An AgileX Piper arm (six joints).
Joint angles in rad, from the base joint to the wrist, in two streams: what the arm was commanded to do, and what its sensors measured. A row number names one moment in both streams.
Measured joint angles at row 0: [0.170, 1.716, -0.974, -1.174, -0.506, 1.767]
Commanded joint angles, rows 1 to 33: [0.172, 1.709, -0.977, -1.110, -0.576, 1.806]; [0.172, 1.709, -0.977, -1.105, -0.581, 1.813]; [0.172, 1.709, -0.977, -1.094, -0.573, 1.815]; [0.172, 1.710, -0.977, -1.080, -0.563, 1.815]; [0.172, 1.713, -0.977, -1.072, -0.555, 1.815]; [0.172, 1.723, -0.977, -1.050, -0.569, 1.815]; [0.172, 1.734, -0.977, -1.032, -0.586, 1.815]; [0.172, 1.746, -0.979, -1.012, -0.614, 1.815]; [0.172, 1.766, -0.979, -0.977, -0.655, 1.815]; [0.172, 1.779, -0.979, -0.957, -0.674, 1.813]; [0.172, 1.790, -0.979, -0.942, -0.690, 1.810]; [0.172, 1.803, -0.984, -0.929, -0.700, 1.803]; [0.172, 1.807, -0.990, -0.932, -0.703, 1.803]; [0.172, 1.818, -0.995, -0.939, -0.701, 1.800]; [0.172, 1.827, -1.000, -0.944, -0.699, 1.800]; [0.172, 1.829, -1.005, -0.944, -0.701, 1.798]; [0.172, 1.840, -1.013, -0.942, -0.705, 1.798]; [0.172, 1.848, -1.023, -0.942, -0.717, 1.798]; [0.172, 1.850, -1.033, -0.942, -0.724, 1.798]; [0.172, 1.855, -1.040, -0.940, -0.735, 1.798]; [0.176, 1.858, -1.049, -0.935, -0.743, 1.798]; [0.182, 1.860, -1.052, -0.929, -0.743, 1.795]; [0.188, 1.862, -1.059, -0.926, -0.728, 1.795]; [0.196, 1.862, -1.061, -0.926, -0.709, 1.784]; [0.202, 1.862, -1.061, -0.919, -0.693, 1.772]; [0.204, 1.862, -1.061, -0.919, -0.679, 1.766]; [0.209, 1.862, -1.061, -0.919, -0.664, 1.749]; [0.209, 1.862, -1.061, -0.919, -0.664, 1.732]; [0.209, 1.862, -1.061, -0.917, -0.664, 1.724]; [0.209, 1.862, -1.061, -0.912, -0.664, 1.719]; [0.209, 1.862, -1.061, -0.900, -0.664, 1.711]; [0.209, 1.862, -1.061, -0.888, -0.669, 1.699]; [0.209, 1.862, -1.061, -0.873, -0.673, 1.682]
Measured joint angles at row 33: [0.200, 1.864, -1.051, -0.914, -0.638, 1.737]
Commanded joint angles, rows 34 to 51: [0.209, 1.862, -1.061, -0.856, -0.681, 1.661]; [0.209, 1.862, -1.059, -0.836, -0.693, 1.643]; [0.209, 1.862, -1.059, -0.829, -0.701, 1.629]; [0.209, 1.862, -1.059, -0.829, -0.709, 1.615]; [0.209, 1.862, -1.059, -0.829, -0.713, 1.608]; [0.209, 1.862, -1.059, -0.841, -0.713, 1.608]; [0.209, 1.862, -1.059, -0.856, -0.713, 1.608]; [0.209, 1.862, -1.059, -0.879, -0.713, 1.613]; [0.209, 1.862, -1.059, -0.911, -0.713, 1.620]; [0.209, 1.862, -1.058, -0.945, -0.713, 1.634]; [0.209, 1.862, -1.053, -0.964, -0.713, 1.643]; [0.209, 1.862, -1.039, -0.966, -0.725, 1.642]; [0.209, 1.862, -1.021, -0.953, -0.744, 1.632]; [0.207, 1.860, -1.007, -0.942, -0.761, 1.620]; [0.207, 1.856, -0.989, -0.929, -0.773, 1.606]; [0.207, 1.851, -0.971, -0.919, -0.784, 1.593]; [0.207, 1.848, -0.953, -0.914, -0.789, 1.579]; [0.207, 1.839, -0.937, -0.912, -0.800, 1.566]
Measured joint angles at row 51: [0.200, 1.868, -0.993, -0.882, -0.713, 1.629]
